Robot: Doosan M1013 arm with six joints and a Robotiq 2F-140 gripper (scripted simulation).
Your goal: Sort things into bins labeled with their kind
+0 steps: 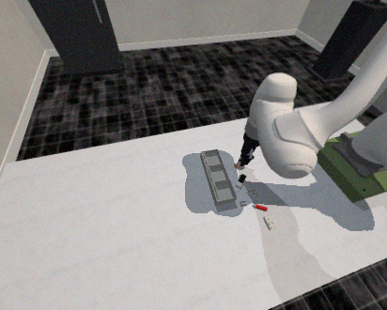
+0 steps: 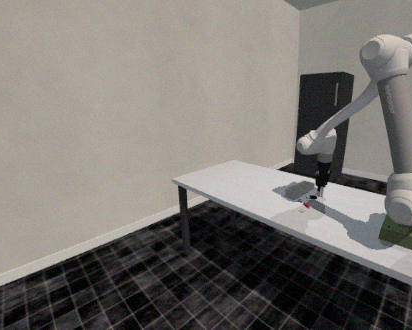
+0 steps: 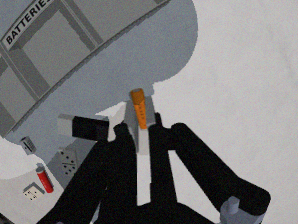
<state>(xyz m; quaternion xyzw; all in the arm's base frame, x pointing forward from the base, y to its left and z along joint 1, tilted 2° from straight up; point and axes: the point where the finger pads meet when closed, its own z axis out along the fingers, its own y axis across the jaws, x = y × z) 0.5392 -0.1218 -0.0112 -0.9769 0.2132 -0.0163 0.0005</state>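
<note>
Right now my hand is 130 mm short of the grey bin tray, 20 mm to the right of it and 10 mm above it. Round my hand: grey piece 60 mm ahead, 170 mm to the left, 30 mm below; orange battery 30 mm below; small black piece 30 mm ahead, 80 mm to the left, 30 mm below.
</note>
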